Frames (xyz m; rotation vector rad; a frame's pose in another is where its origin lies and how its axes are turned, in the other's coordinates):
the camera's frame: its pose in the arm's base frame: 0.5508 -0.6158 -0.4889 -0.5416 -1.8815 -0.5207
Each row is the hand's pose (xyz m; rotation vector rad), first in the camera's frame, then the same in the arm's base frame.
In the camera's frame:
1: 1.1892 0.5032 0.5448 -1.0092 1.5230 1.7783
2: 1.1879 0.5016 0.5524 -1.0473 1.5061 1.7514
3: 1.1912 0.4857 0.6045 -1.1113 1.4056 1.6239
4: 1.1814 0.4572 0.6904 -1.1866 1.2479 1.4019
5: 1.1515 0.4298 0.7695 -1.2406 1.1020 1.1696
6: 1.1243 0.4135 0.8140 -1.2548 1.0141 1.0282
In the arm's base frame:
1: 0.0458 0.2563 0.4851 -1.5082 0.6924 -0.3126
2: 0.0397 0.2593 0.4811 -1.5214 0.6806 -0.3514
3: -0.0090 0.2774 0.4646 -1.5510 0.5558 -0.4685
4: -0.0857 0.3034 0.4229 -1.5697 0.3389 -0.6572
5: -0.1499 0.3238 0.3649 -1.5552 0.1204 -0.8459
6: -0.1830 0.3333 0.3225 -1.5311 -0.0191 -0.9512

